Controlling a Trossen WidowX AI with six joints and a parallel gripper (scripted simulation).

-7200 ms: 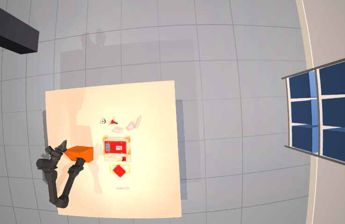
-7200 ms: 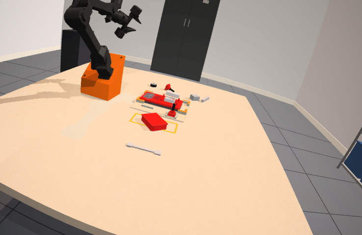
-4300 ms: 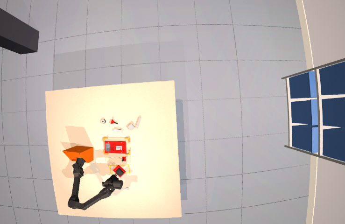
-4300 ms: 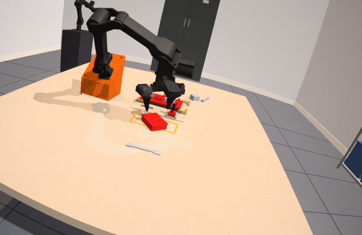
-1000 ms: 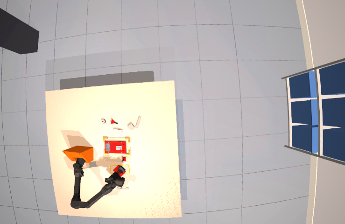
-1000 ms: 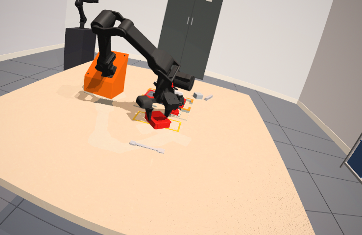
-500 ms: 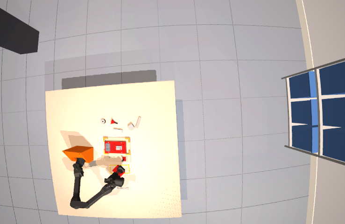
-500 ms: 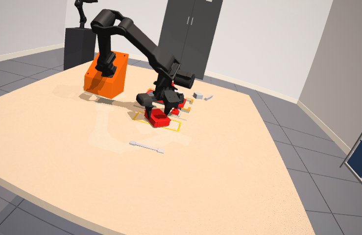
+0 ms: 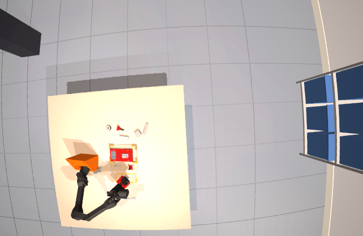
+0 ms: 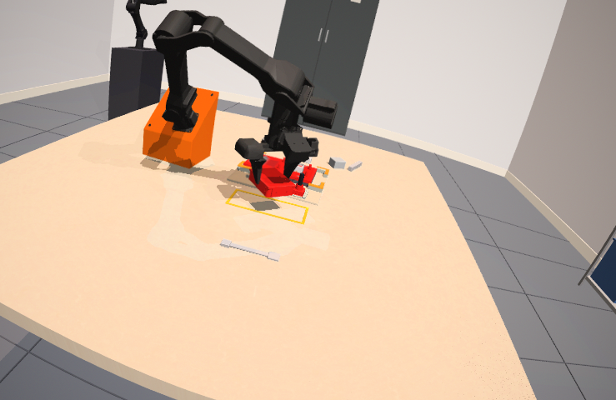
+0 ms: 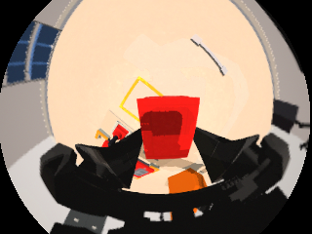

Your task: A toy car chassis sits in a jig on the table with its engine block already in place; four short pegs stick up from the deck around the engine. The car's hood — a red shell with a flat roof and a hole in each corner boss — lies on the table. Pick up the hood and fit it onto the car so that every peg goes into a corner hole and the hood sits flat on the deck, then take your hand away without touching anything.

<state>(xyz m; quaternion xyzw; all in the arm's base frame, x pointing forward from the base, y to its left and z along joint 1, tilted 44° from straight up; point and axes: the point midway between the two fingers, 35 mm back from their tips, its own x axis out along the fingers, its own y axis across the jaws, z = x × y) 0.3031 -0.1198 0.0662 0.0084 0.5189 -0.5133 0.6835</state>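
Right now my gripper tip is 210 mm to the right of the orange-cornered jig and 50 mm above it. Also, from my gripper tip: white rod: 20 mm ahead, 180 mm to the right, 60 mm below; red hood: right at my gripper tip; wheel: 130 mm behind, 460 mm to the left, 60 mm below.
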